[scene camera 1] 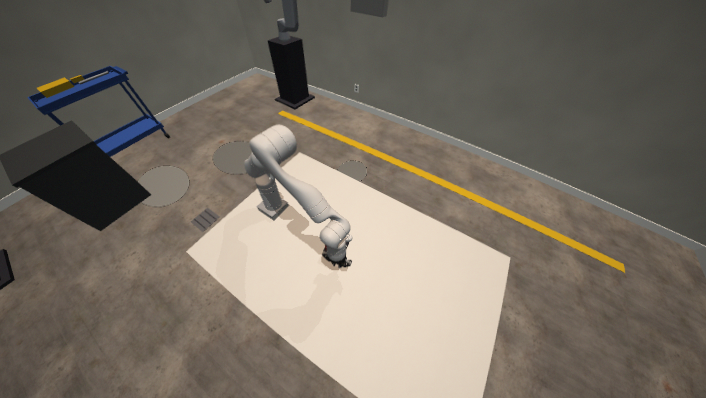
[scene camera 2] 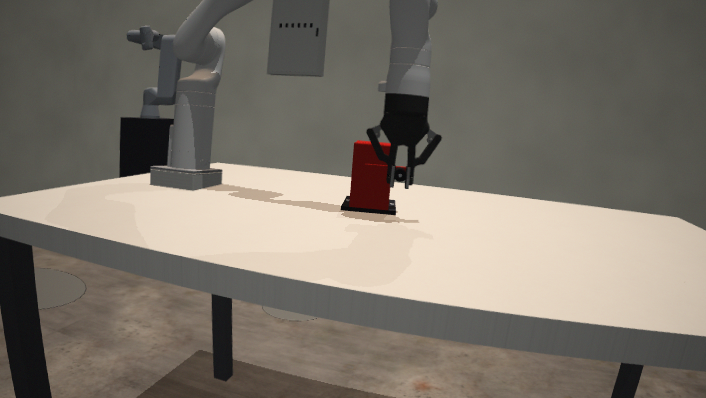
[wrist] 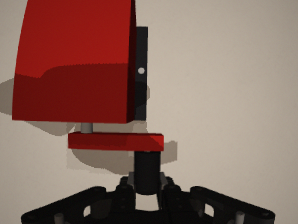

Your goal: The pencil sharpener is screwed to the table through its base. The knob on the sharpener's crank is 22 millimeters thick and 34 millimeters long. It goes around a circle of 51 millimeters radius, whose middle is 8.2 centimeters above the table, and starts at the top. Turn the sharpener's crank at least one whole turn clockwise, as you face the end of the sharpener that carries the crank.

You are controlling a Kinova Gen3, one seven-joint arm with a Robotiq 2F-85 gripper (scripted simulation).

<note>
I see my gripper (scene camera 2: 399,187) and a knob (wrist: 146,164).
My gripper also shows in the wrist view (wrist: 146,181).
</note>
